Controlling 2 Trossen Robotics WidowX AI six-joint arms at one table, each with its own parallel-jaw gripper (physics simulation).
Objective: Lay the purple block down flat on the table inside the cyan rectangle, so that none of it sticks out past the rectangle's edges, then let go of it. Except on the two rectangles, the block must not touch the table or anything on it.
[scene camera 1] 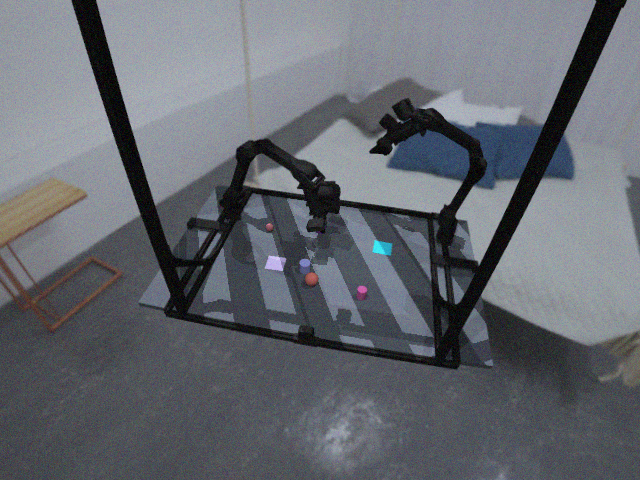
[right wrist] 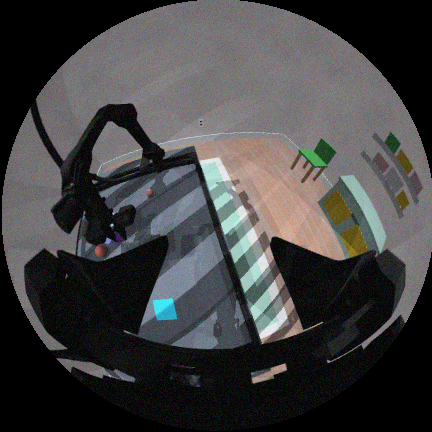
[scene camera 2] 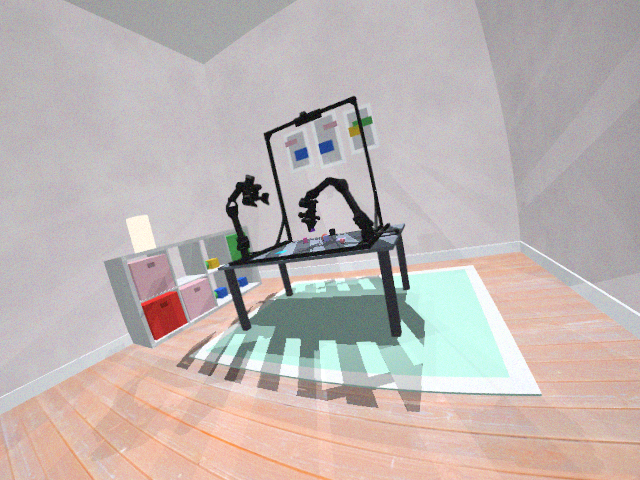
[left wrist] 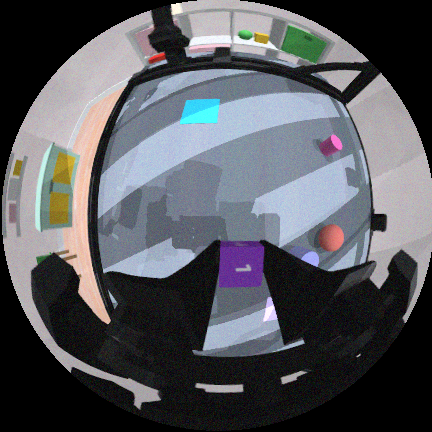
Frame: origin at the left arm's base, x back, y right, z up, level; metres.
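Seen in the pictures: left gripper, fingertip midpoint: (scene camera 1: 324, 230) (right wrist: 121, 239) (scene camera 2: 310, 231) (left wrist: 239, 244); right gripper, fingertip midpoint: (scene camera 1: 373, 147) (right wrist: 220, 241) (scene camera 2: 263, 205); left arm's base, link origin: (scene camera 1: 232, 213) (right wrist: 159, 164) (scene camera 2: 368, 237); right arm's base, link origin: (scene camera 1: 444, 239) (scene camera 2: 245, 257) (left wrist: 177, 61).
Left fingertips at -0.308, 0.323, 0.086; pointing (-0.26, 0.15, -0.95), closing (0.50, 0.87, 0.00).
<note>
Offsets run from my left fingertips to a thing's top centre, as dx, dy, dz. "*": to the spot under its first point.
The purple block {+0.012, -0.007, +0.015} (scene camera 2: 312, 229) (left wrist: 241, 267) (right wrist: 119, 237) is between the fingers of my left gripper (scene camera 1: 316, 227) (left wrist: 239, 244), which is shut on it and holds it above the middle of the table. The block's face with a white mark shows in the left wrist view. The cyan rectangle {* -0.236, +0.070, -0.104} (scene camera 1: 382, 248) (scene camera 2: 281, 252) (left wrist: 200, 111) (right wrist: 165, 309) lies flat on the table, to the right of the left gripper in scene camera 1. The lavender rectangle {* +0.203, +0.008, -0.104} (scene camera 1: 275, 262) (left wrist: 270, 311) lies to the left there. My right gripper (scene camera 1: 378, 149) (right wrist: 220, 241) is open and raised high above the table.
A blue-violet cylinder {+0.107, +0.081, -0.064} (scene camera 1: 305, 266) (left wrist: 309, 258) and a red ball {+0.106, +0.152, -0.056} (scene camera 1: 311, 279) (left wrist: 331, 237) stand close together near the lavender rectangle. A magenta cylinder {-0.043, +0.268, -0.065} (scene camera 1: 361, 292) (left wrist: 331, 145) is nearer the front. A pink ball {+0.174, -0.184, -0.072} (scene camera 1: 269, 226) (right wrist: 150, 192) lies at the back left in scene camera 1.
</note>
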